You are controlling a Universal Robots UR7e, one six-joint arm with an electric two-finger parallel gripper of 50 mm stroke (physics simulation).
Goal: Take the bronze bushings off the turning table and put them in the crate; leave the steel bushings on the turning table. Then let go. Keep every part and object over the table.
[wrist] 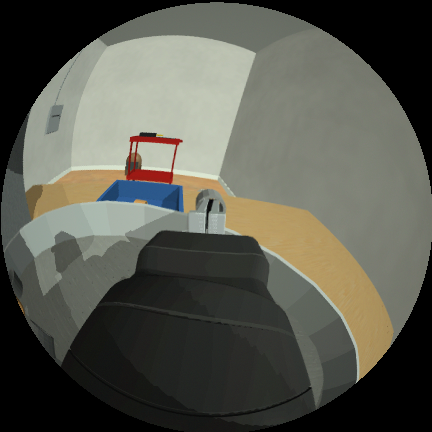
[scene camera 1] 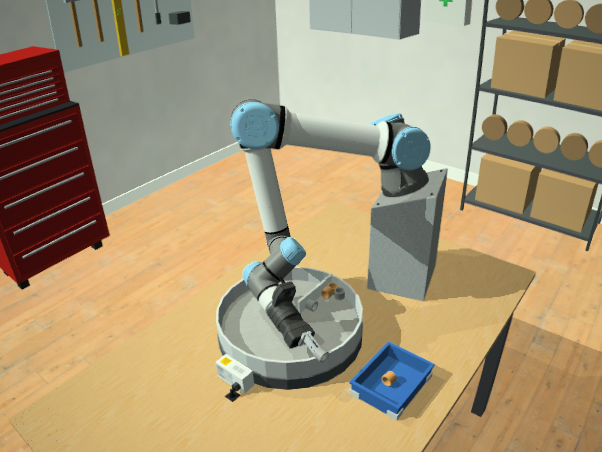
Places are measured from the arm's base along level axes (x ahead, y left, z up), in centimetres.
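Pixels of known places: gripper, fingertip midpoint: [wrist: 210, 208] [scene camera 1: 318, 353]; arm's base, link origin: [scene camera 1: 405, 186].
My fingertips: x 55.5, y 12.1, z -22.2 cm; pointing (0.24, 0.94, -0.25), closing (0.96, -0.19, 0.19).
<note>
Ahead of a thing's pixels: the offset from my fingertips to its top centre. "spot": to the spot under its first point.
My gripper [scene camera 1: 319, 351] [wrist: 210, 208] is shut on a grey steel bushing @[dz +1.8, dx +0.0, dy +0.7 cm] [scene camera 1: 323, 356] [wrist: 210, 196], held at the fingertips above the near right rim of the turning table [scene camera 1: 295, 370] [wrist: 120, 212]. On the turning table, what look like two bronze bushings @[dz -3.1, dx -24.8, dy -18.4 cm] [scene camera 1: 326, 292] lie close together beside a steel bushing @[dz -3.7, dx -27.1, dy -15.4 cm] [scene camera 1: 340, 293]. Another steel bushing @[dz -3.1, dx -17.1, dy -18.1 cm] [scene camera 1: 311, 305] lies nearer, by the divider. One bronze bushing @[dz -7.9, dx -12.0, dy +14.4 cm] [scene camera 1: 389, 378] [wrist: 141, 201] lies in the blue crate @[dz -6.6, dx -12.0, dy +15.3 cm] [scene camera 1: 417, 382] [wrist: 150, 190]; the crate's near wall partly hides it in the wrist view.
A grey divider @[spot: dz -3.1, dx -21.8, dy -19.7 cm] [scene camera 1: 317, 291] stands inside the turning table by the parts. A white box @[dz -5.8, dx +14.5, dy -17.4 cm] [scene camera 1: 234, 373] with a small black sensor stands at its near left side. The grey robot pedestal [scene camera 1: 400, 255] stands behind. The wooden table's right edge [scene camera 1: 472, 385] runs beyond the crate.
</note>
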